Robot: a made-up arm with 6 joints.
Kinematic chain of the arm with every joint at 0, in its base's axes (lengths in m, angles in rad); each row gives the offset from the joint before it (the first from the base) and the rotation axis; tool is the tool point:
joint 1: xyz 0 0 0.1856 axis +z
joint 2: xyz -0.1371 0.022 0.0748 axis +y
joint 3: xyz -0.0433 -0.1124 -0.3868 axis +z
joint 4: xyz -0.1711 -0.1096 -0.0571 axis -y
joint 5: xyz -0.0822 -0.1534 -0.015 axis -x
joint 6: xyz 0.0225 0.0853 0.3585 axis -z
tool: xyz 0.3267 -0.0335 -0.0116
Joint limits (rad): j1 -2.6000..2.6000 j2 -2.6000..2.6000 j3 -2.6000..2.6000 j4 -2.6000..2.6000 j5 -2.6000..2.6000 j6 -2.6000..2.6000
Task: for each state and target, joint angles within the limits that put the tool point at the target. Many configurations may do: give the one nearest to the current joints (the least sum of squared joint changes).
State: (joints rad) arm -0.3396 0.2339 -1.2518 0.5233 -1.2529 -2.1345
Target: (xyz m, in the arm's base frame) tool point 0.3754 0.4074 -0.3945
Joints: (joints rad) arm -0.9996 -0.8562 -1.3502 1.0427 -0.8722 -2.3187
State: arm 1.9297 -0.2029 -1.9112 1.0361 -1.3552 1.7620
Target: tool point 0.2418 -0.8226 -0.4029
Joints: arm 1.9966 0.0642 -1.6583 1.0055 -1.3933 1.9569
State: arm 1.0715 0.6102 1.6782 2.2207 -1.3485 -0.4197
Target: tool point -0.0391 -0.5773 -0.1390
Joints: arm 0.0671 1.0334 1.5446 1.4780 -0.8723 -0.3147
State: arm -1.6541 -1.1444 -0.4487 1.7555 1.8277 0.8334
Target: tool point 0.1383 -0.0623 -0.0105
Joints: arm -1.5611 -1.1559 -0.6125 1.7338 1.8687 0.7402
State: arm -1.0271 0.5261 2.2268 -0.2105 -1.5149 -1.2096
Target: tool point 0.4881 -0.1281 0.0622
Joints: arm -1.0241 0.0400 2.3599 -0.1598 -1.8343 -1.3420
